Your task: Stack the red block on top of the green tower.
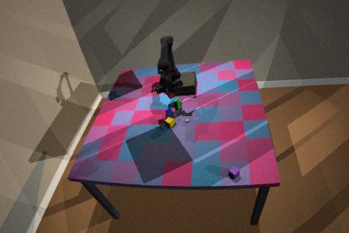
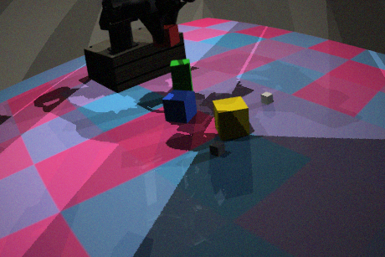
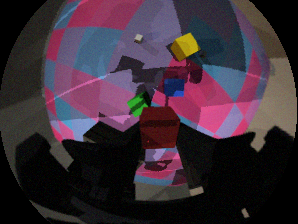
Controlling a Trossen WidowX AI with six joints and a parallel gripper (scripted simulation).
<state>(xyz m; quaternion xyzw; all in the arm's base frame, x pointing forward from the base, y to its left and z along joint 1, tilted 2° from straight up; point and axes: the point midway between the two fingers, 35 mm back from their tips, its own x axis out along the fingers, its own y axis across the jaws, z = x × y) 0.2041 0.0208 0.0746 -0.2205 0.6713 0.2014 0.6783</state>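
My gripper tip is 11 cm above the blue block, 6 cm short of it and 2 cm to the left of it. The rest, counted from my gripper tip: red block 1 cm above; then small white cube 13 cm to the left, 12 cm below, 12 cm ahead; then yellow block 16 cm ahead, 10 cm below, 1 cm to the left.
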